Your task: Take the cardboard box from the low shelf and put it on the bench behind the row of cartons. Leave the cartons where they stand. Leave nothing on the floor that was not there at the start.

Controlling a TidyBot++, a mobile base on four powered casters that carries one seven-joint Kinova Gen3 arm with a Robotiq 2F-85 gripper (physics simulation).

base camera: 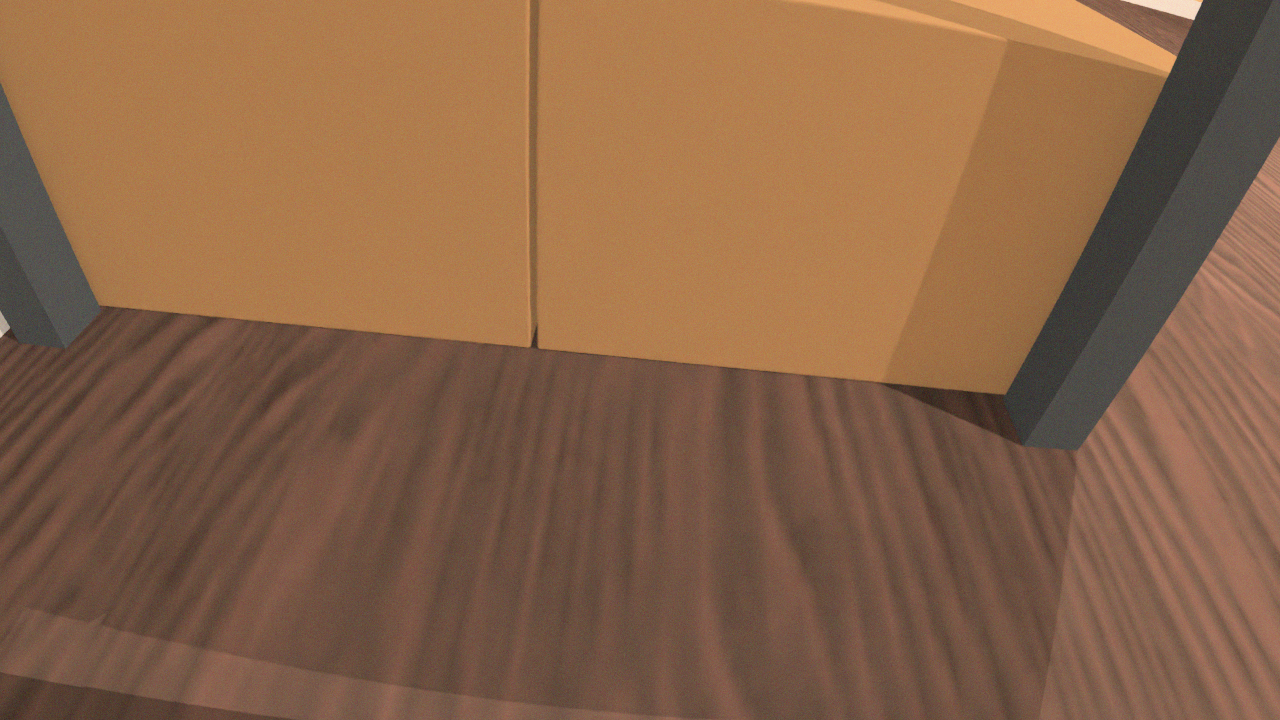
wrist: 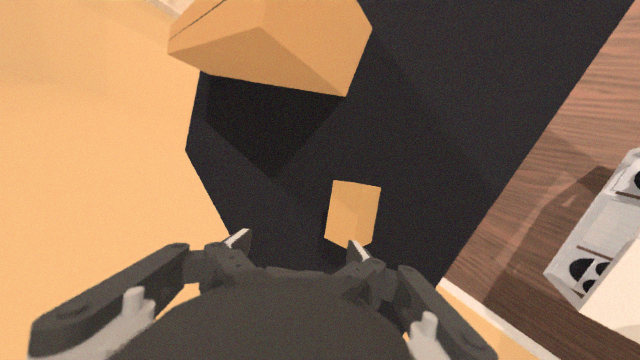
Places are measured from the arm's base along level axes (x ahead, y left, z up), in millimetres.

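Pixels of known places: gripper, between the fingertips: (wrist: 299, 245).
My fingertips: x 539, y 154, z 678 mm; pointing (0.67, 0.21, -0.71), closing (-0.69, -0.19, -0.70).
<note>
Behind a point stands the place of what it marks.
The small cardboard box (wrist: 352, 212) @[y 136, x 553, z 577 mm] rests on the black bench top (wrist: 440, 115) @[y -22, x 518, z 518 mm] in the wrist view, apart from the cartons. Its lower edge is partly hidden by the right fingertip. My gripper (wrist: 299, 245) @[y 154, x 539, z 678 mm] is open, with nothing between its fingers. It hangs above the bench, and the box shows beyond the right finger. Tan cartons (wrist: 310, 30) @[y -75, x 683, z 634 mm] stand at the top of the wrist view, with a dark shadow beside them. I cannot tell the full length of their row. The gripper does not show in the base camera view.
In the base camera view, large tan panels (base camera: 313, 170) @[y 198, x 521, z -258 mm] (base camera: 751, 197) @[y -91, x 503, z -252 mm] meet at a seam between dark posts (base camera: 1154, 223) @[y -325, x 434, z -200 mm] (base camera: 40, 232) @[y 435, x 509, z -304 mm] on the wood floor (base camera: 581, 519) @[y 4, x 359, z -397 mm]. In the wrist view, a tan surface (wrist: 90, 175) @[y 464, x 1486, z 872 mm] fills the left; part of the pale robot base (wrist: 600, 230) @[y 27, x 104, z -307 mm] shows at right.
</note>
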